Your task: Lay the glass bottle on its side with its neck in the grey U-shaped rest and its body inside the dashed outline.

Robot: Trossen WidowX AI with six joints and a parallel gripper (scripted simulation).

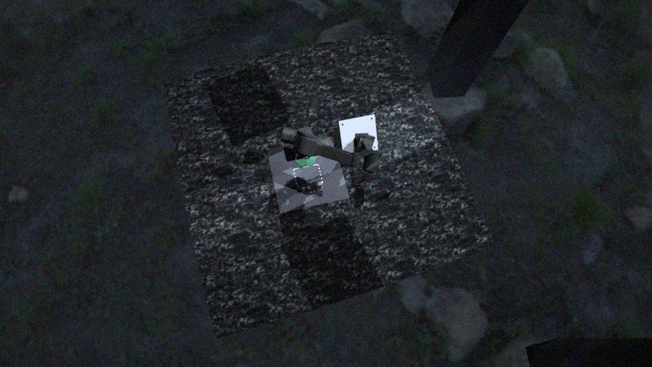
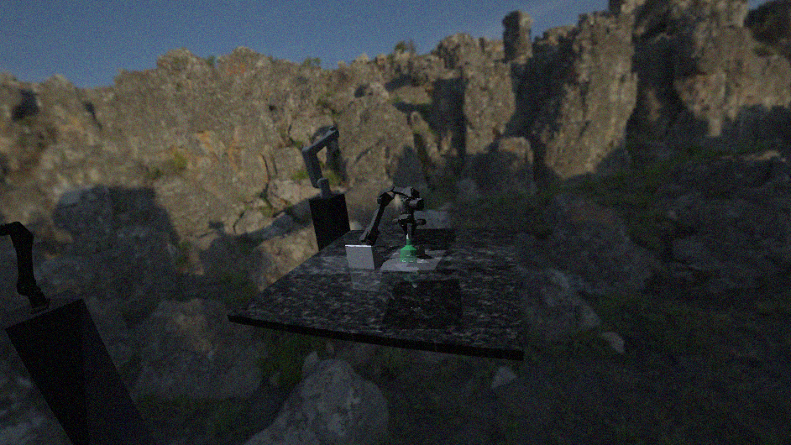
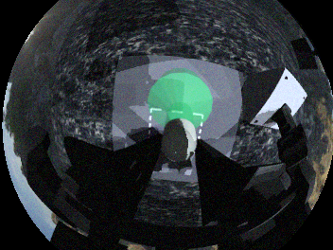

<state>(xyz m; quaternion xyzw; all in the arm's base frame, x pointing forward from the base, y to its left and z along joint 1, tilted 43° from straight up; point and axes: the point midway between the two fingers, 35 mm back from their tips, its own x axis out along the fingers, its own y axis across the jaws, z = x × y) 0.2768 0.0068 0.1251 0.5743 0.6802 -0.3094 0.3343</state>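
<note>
Right now the green glass bottle is 2 cm to the right of my gripper tip and 5 cm below it. Also, from my gripper tip: grey mat (2 cm to the left, 15 cm below).
</note>
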